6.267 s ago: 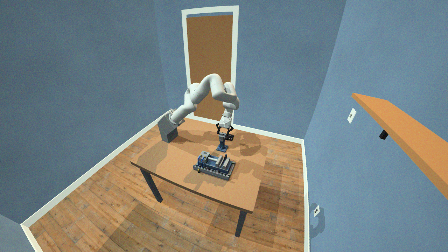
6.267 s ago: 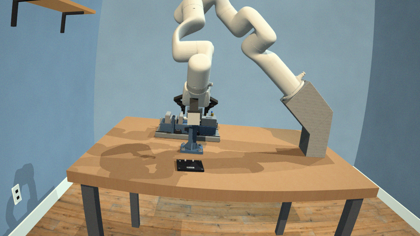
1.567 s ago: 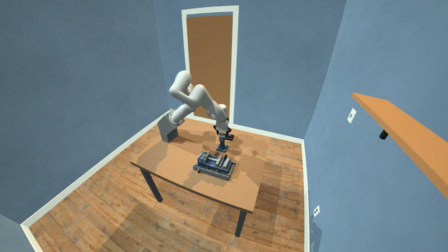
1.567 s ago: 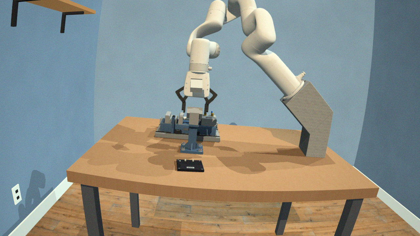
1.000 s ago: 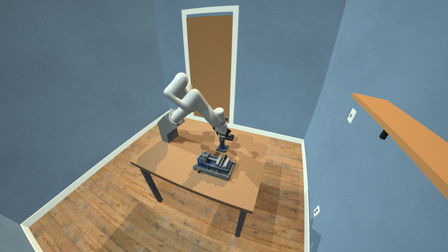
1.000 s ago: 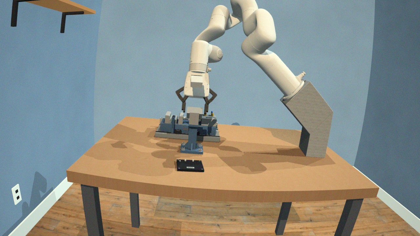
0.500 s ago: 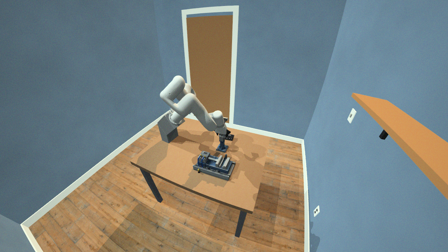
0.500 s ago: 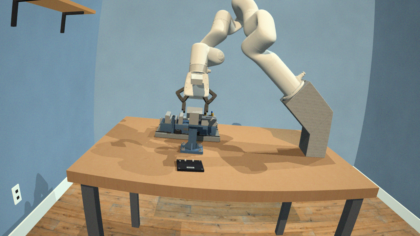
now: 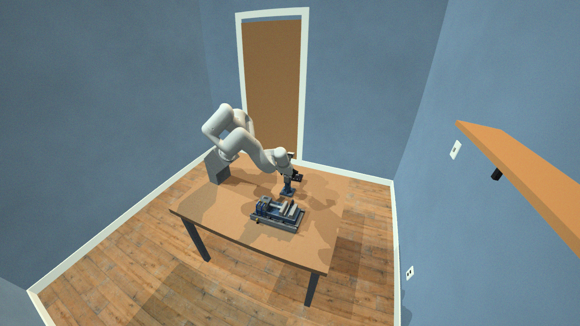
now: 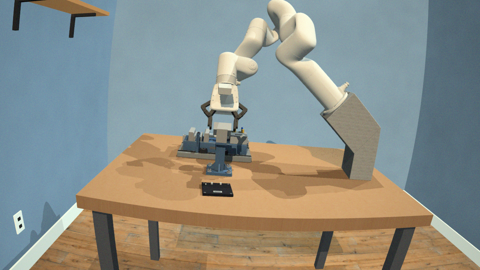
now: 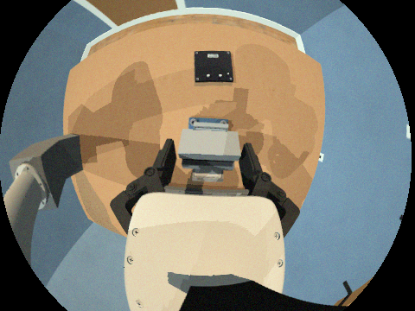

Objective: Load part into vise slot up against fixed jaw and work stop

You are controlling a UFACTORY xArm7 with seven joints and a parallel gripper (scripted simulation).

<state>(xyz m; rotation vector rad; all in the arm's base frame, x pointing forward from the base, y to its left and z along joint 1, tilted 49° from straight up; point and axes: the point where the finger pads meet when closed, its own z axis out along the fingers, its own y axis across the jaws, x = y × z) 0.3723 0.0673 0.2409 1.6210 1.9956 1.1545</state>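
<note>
Right now my hand is 10 mm above the grey block. Also, from my hand: black infeed plate (20 mm ahead, 180 mm to the left, 160 mm below); then white cylinder rod (10 mm behind, 230 mm to the right, 90 mm below); then work stop (80 mm ahead, 190 mm to the right, 80 mm below).
</note>
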